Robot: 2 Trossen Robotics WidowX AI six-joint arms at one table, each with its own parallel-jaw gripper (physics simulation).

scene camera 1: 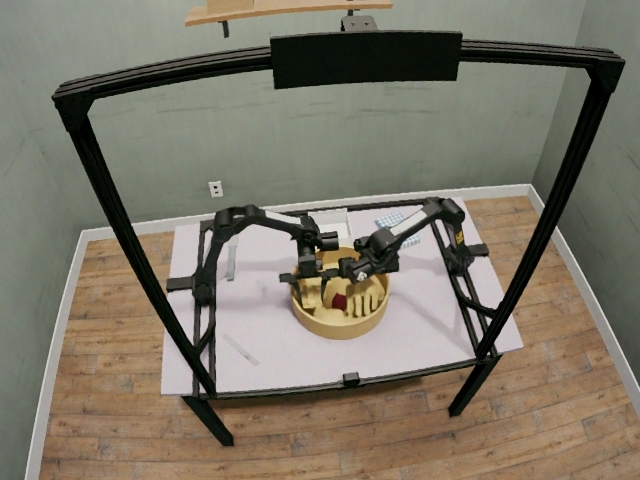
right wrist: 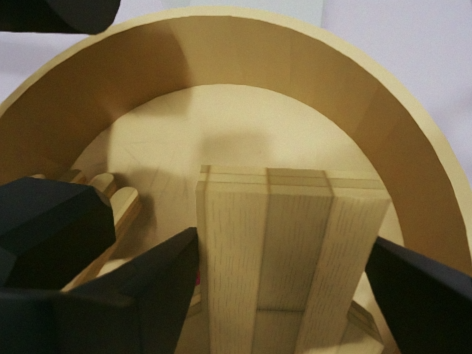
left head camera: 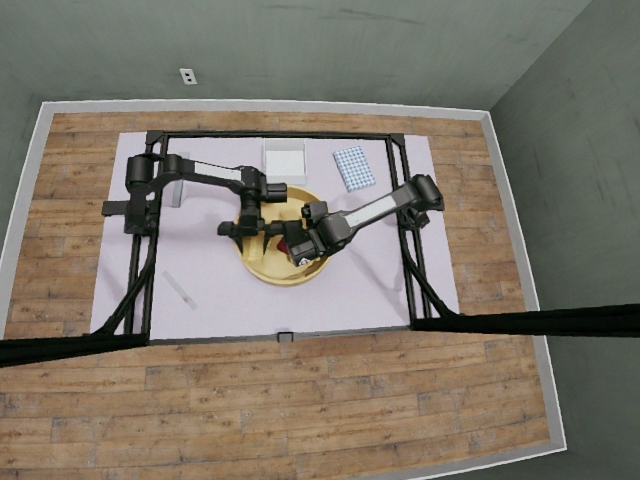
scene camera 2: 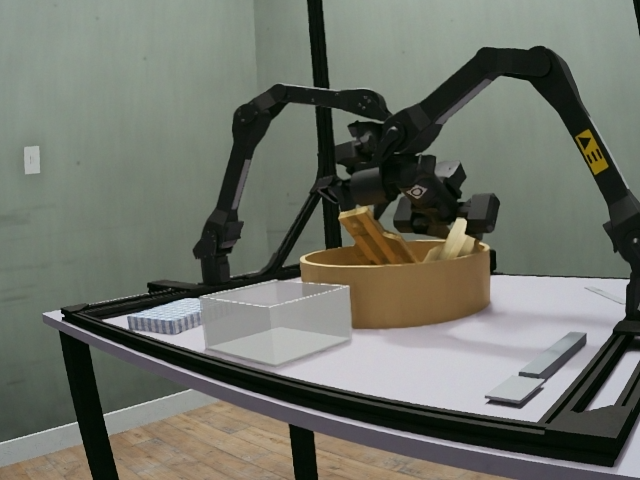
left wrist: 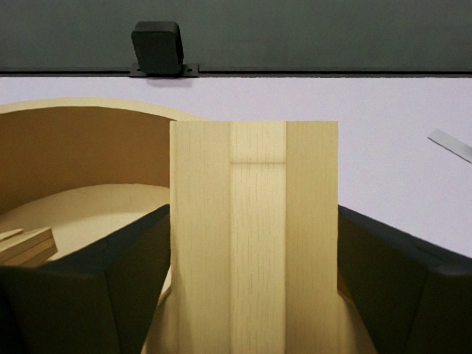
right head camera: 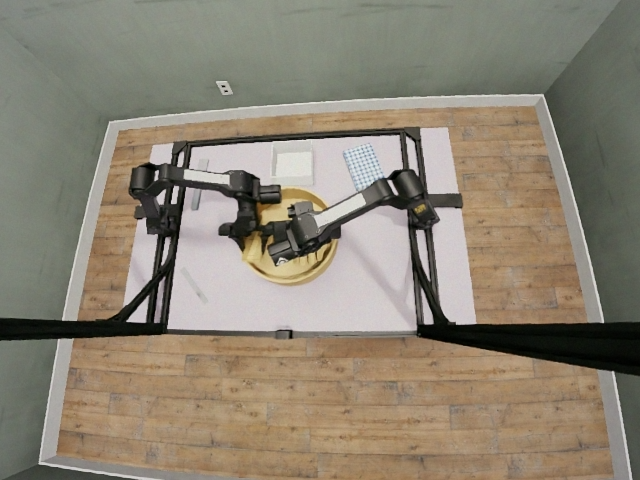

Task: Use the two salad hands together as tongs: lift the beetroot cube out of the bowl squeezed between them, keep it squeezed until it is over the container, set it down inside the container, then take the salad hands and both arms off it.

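Places are measured from the left arm's base along level axes (x ahead, y left, z up), in centimetres.
Where they show: left gripper, between the fingertips: (scene camera 1: 312, 303) (left head camera: 253, 255) (scene camera 2: 466, 238) (left wrist: 251, 214) (right head camera: 253, 254); right gripper, between the fingertips: (right wrist: 281, 243) (scene camera 2: 360, 222); left arm's base, origin of its link: (scene camera 1: 204, 297) (left head camera: 145, 227) (right head camera: 168, 228); right arm's base, origin of its link: (scene camera 1: 457, 268) (left head camera: 408, 222) (scene camera 2: 216, 283) (right head camera: 420, 220).
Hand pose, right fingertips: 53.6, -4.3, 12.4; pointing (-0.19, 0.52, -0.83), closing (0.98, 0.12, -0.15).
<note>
Each offset is from my right fingertips to the top centre of the thing, as dx, dy, dz.
The beetroot cube @[-7.0, -3.8, -9.8] (left head camera: 282, 245) (scene camera 1: 339, 301) lies low in the round wooden bowl @[-6.7, -0.8, -5.1] (left head camera: 289, 282) (scene camera 1: 341, 329) (scene camera 2: 392, 294). My left gripper (left wrist: 251, 214) is shut on one salad hand (scene camera 1: 310, 304) (scene camera 2: 455, 238), inside the bowl's left side in scene camera 1, apart from the cube. My right gripper (right wrist: 281, 243) is shut on the other salad hand (scene camera 1: 366, 298) (scene camera 2: 364, 235); it slants into the bowl, its tines close at the cube's right in scene camera 1. Contact there cannot be told. The right fingertips are hidden in the head views. The clear container @[-6.4, +27.4, -6.8] (left head camera: 285, 164) (scene camera 2: 237, 325) holds no cube.
The container stands behind the bowl, close to it. A blue checked cloth @[+19.7, +26.4, -12.0] (left head camera: 354, 168) (scene camera 2: 165, 316) lies to its right in the left head camera. Grey strips @[-44.1, +22.8, -13.0] (left head camera: 177, 193) @[-41.6, -16.7, -14.2] (left head camera: 179, 290) lie at the left. The two wrists are close together above the bowl.
</note>
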